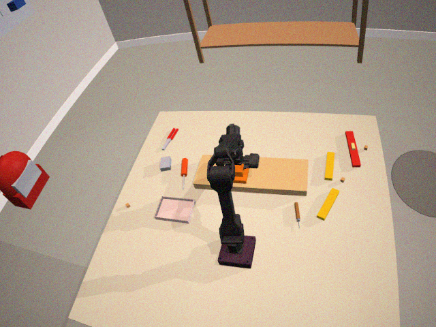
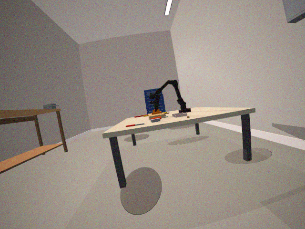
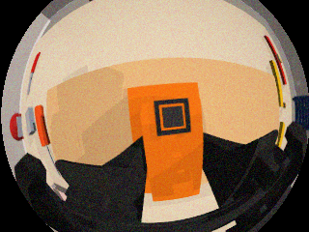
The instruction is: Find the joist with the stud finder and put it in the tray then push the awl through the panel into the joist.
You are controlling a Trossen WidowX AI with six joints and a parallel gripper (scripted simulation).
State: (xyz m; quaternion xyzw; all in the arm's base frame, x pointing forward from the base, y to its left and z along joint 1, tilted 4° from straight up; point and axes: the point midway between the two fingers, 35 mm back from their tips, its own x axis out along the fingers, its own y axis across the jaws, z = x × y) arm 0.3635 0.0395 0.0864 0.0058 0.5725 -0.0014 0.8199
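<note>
Now: the pink tray 270 mm to the left of my gripper tip, 220 mm behind it and 50 mm below it. From my gripper tip the other things lie so: orange stud finder: 20 mm above, 10 mm ahead; then grey block: 410 mm to the left, 50 mm below, 40 mm ahead; then awl: 280 mm to the right, 210 mm behind, 60 mm below.
</note>
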